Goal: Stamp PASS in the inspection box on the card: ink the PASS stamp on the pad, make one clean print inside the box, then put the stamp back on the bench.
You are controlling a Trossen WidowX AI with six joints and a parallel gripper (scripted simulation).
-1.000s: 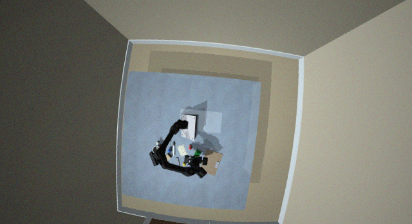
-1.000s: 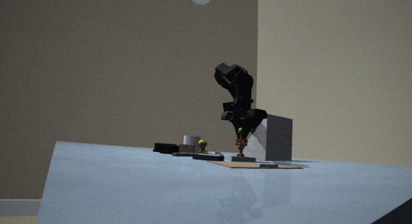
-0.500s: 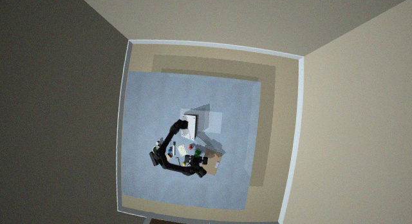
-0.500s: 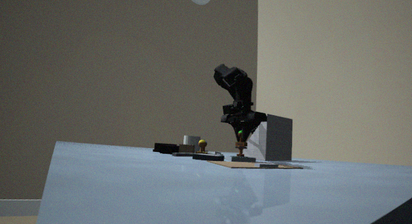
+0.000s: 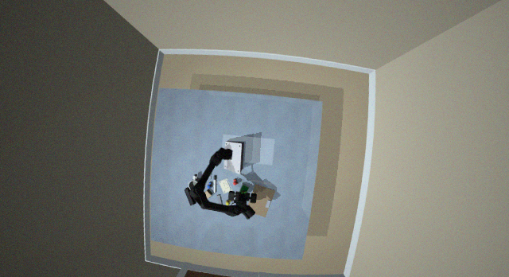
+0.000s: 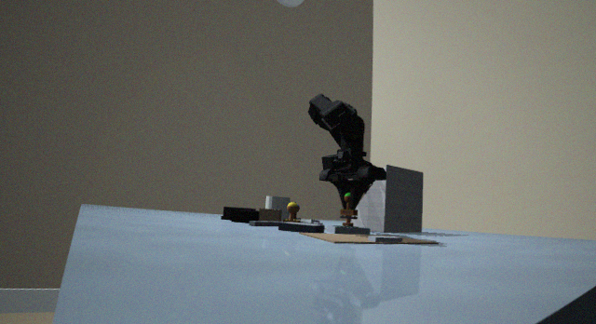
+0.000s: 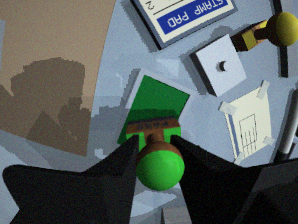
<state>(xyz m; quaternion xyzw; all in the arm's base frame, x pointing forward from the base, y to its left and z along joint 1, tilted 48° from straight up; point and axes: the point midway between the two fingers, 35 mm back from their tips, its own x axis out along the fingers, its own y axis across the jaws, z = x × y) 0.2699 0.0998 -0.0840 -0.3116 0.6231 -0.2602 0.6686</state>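
Right now the green ink pad is 50 mm below my gripper tip. From my gripper tip the other things lie so: green-knobbed stamp right at my gripper tip; then red-knobbed stamp 60 mm behind, 70 mm to the right, 40 mm below; then blue-labelled pad 120 mm ahead, 20 mm to the right, 40 mm below.
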